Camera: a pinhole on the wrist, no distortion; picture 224 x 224 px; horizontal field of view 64.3 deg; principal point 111.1 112.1 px. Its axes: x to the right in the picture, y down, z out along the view. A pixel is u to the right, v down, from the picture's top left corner.
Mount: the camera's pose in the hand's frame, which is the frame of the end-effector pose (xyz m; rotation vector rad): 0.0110 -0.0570 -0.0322 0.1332 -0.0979 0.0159
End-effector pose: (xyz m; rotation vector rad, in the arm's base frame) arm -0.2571 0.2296 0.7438 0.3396 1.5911 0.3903
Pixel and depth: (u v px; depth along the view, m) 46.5 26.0 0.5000
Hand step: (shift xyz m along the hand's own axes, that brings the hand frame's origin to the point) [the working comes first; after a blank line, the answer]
In the camera's frame: -0.1813 -0.2416 0.5000

-0.2122 -0.3648 0.4113
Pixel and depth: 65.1 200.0 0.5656
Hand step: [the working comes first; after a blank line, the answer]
In the camera's frame: -0.1460 0.2790 0.5656

-0.1950 0.1427 0.5481
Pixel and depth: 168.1 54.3 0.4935
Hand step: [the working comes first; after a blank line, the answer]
In the camera's frame: 0.1579 -0.1601 0.4935

0.1241 -0.2800 0.4490
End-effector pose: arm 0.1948 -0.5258 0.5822 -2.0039 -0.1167 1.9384
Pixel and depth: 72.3 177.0 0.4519
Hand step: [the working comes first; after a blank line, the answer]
In the camera's frame: -0.0984 0.1646 0.4519

-0.1341 0.0449 0.4255
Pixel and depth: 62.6 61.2 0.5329
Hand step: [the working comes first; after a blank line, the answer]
In the camera's frame: -0.1450 -0.1522 0.5329

-0.1813 -0.2803 0.4591
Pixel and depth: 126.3 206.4 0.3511
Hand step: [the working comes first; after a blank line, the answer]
In the camera's frame: 0.0299 0.1858 0.3511

0.0028 0.0806 0.3416
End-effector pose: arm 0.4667 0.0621 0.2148 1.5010 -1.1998 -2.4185
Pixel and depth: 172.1 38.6 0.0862
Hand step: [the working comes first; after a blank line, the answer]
In the camera's frame: 0.0295 -0.0356 0.0862

0.0328 -0.1035 0.0510
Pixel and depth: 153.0 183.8 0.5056
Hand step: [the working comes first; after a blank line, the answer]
In the camera's frame: 0.1189 0.2034 0.5056

0.0760 0.0783 0.5050
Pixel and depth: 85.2 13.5 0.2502
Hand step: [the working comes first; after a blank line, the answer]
In the camera's frame: -0.0364 -0.1384 0.2502

-0.0462 -0.2279 0.1928
